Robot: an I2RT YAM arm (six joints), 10 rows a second.
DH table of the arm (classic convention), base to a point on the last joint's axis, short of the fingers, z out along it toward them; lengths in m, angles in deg. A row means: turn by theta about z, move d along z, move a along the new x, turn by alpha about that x. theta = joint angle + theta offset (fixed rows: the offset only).
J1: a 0.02, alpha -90, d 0.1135, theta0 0
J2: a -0.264, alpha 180, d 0, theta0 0
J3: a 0.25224, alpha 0, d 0, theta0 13.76
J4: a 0.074, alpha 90, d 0, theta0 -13.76
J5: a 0, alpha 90, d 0, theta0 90
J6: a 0, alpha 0, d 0.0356, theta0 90
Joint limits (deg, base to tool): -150..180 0..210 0..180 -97..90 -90..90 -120..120
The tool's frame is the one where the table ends.
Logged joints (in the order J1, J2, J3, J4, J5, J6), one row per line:
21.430 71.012 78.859 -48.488 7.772 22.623
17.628 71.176 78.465 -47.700 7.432 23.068
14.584 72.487 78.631 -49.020 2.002 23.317
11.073 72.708 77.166 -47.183 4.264 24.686
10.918 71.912 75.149 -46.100 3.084 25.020
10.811 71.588 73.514 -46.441 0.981 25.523
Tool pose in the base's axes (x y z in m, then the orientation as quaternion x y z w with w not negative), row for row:
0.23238 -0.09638 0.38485 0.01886 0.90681 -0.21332 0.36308
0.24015 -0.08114 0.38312 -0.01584 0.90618 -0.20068 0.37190
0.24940 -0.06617 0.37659 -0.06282 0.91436 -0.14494 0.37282
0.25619 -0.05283 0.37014 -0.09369 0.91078 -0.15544 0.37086
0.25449 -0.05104 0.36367 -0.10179 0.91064 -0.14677 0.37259
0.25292 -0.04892 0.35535 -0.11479 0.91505 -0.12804 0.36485
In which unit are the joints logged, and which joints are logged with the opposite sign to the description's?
The joints are logged in degrees. Opposite sign: J1, J6.
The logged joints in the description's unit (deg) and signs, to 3 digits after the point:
-21.430 71.012 78.859 -48.488 7.772 -22.623
-17.628 71.176 78.465 -47.700 7.432 -23.068
-14.584 72.487 78.631 -49.020 2.002 -23.317
-11.073 72.708 77.166 -47.183 4.264 -24.686
-10.918 71.912 75.149 -46.100 3.084 -25.020
-10.811 71.588 73.514 -46.441 0.981 -25.523

